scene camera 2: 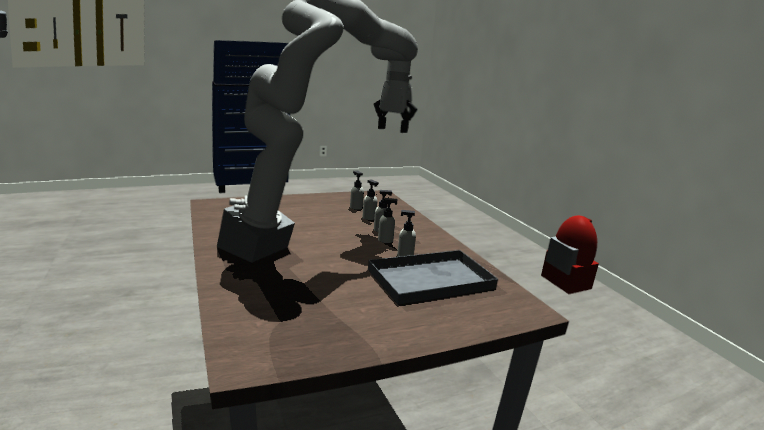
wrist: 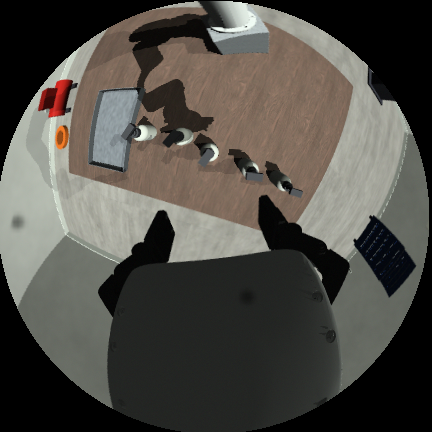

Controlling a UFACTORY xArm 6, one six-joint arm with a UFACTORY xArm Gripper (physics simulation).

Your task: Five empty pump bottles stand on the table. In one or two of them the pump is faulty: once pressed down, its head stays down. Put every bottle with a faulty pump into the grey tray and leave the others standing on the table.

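Places are measured from the arm's base along level axes (x left, y back, z up), in metres.
Pixels of known places: gripper, fingertip midpoint: (scene camera 2: 392,130) (wrist: 213,215); arm's base at its link origin: (scene camera 2: 259,215).
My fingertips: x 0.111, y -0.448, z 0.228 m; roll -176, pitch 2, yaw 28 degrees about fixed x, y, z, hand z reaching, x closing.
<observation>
Ahead of a thing's pixels: the offset from my fingertips to its top centre. Level surfaces: height alone.
Several white pump bottles with black heads stand upright in a row. The nearest bottle {dx -0.233, dy +0.029, dz -0.198 m} (scene camera 2: 406,243) (wrist: 146,132) is beside the grey tray {dx -0.399, dy +0.027, dz -0.308 m} (scene camera 2: 449,294) (wrist: 93,131); then come a second bottle {dx -0.111, dy +0.041, dz -0.198 m} (scene camera 2: 386,228) (wrist: 185,136), a third bottle {dx -0.023, dy +0.021, dz -0.198 m} (scene camera 2: 377,221) (wrist: 212,151), a fourth bottle {dx +0.099, dy +0.017, dz -0.198 m} (scene camera 2: 369,209) (wrist: 248,167) and the farthest bottle {dx +0.218, dy +0.024, dz -0.198 m} (scene camera 2: 356,198) (wrist: 280,179). The third is partly hidden in the scene view. Their heads all look raised; small height differences are hard to tell. No bottle lies in the tray. My gripper (scene camera 2: 392,127) (wrist: 213,215) is open and empty, high above the table, well clear of the bottles.
The robot base (scene camera 2: 253,235) (wrist: 242,42) stands on the wooden table {dz -0.338 m} (scene camera 2: 299,347) (wrist: 300,90). Beyond the table are a red object (scene camera 2: 576,240) (wrist: 61,98), an orange ring (wrist: 57,137) and a blue cabinet (scene camera 2: 227,128) (wrist: 385,257).
</observation>
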